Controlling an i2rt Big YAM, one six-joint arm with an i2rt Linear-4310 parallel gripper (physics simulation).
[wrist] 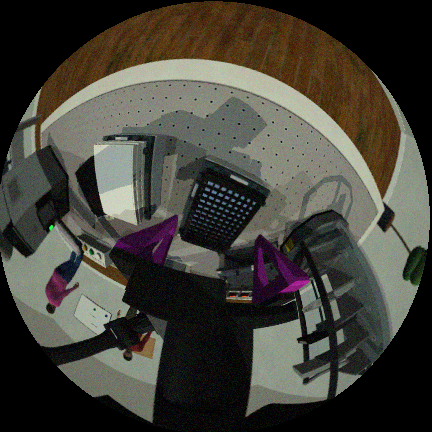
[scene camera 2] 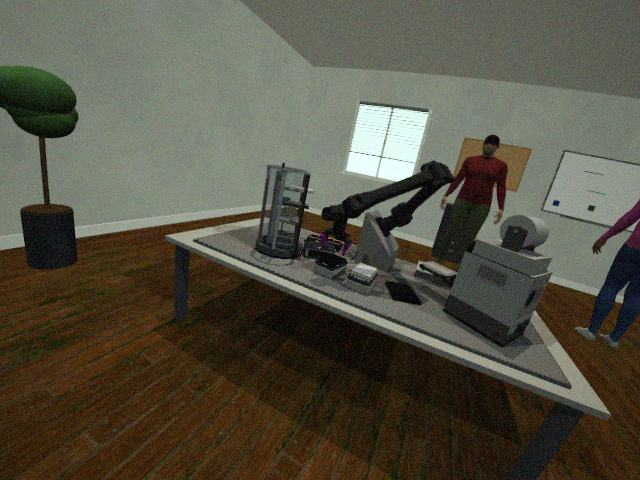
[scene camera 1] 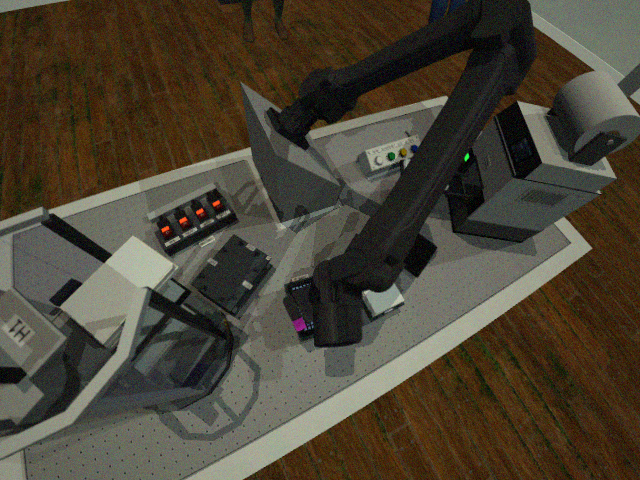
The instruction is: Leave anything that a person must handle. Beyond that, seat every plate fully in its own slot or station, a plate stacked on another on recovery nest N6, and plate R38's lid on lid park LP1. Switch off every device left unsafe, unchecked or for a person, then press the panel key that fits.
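Frame: origin at the arm's base, x left, y back, z up, level; metres.
Where they show: gripper, fingertip midpoint: (wrist: pixel 218 228) (scene camera 2: pixel 333 252); arm's base, link origin: (wrist: pixel 152 318) (scene camera 2: pixel 381 227) (scene camera 1: pixel 286 131).
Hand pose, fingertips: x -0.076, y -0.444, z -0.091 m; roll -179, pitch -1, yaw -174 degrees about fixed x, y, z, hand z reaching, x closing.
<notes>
Each offset is from my fingertips to the top centre of the thing. "spot": to the spot under its first point.
A black many-welled plate {dy +0.020, dx -0.004, dz -0.035 m} (scene camera 1: pixel 298 299) (scene camera 2: pixel 330 260) (wrist: pixel 225 210) sits on a low station. My gripper (scene camera 2: pixel 335 244) (wrist: pixel 218 228) is open and empty, above the plate's inner side; in scene camera 1 the arm hides most of it. A white-topped plate stack {dy +0.008, dx +0.162, dz -0.022 m} (scene camera 1: pixel 383 300) (scene camera 2: pixel 364 271) (wrist: pixel 116 175) sits on the neighbouring station. A dark block with pale tabs {dy +0.168, dx -0.159, dz -0.029 m} (scene camera 1: pixel 232 273) lies near the carousel. A switch box {dy +0.388, dx -0.234, dz -0.052 m} (scene camera 1: pixel 196 223) shows several orange-lit switches. The key panel {dy +0.411, dx +0.441, dz -0.021 m} (scene camera 1: pixel 382 169) (wrist: pixel 90 241) has white, green, yellow and blue keys. Slot and plate labels are unreadable.
A clear-walled carousel {dy +0.040, dx -0.331, dz +0.343 m} (scene camera 1: pixel 180 356) (scene camera 2: pixel 284 211) (wrist: pixel 345 300) with shelves stands beyond the dark block. A grey wedge (scene camera 1: pixel 297 178) (scene camera 2: pixel 374 242) stands behind. A grey roll-topped device {spot: dy +0.027, dx +0.626, dz +0.094 m} (scene camera 1: pixel 537 204) (scene camera 2: pixel 491 284) (wrist: pixel 32 195) shows a green light. A flat black pad {spot: dy +0.054, dx +0.359, dz -0.090 m} (scene camera 1: pixel 421 254) (scene camera 2: pixel 403 292) lies between.
</notes>
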